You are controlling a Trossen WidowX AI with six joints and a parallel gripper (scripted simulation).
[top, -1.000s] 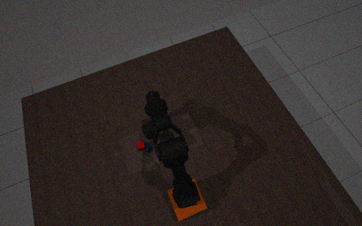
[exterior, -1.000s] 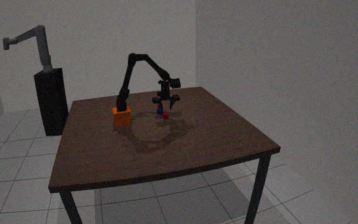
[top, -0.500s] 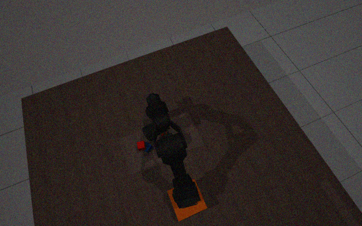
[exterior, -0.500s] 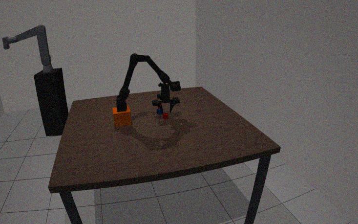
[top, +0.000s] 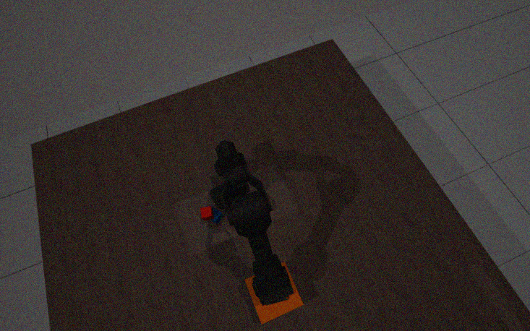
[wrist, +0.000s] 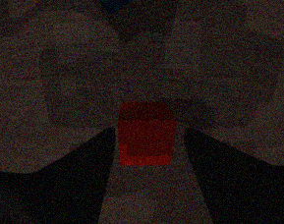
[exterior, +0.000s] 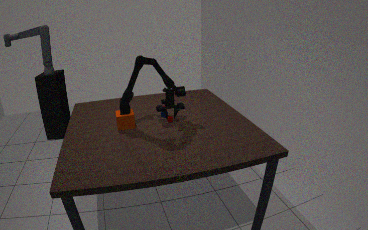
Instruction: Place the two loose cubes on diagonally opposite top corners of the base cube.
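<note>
The blue base cube lies 10 cm to the left of my gripper tip and 4 cm behind it.
</note>
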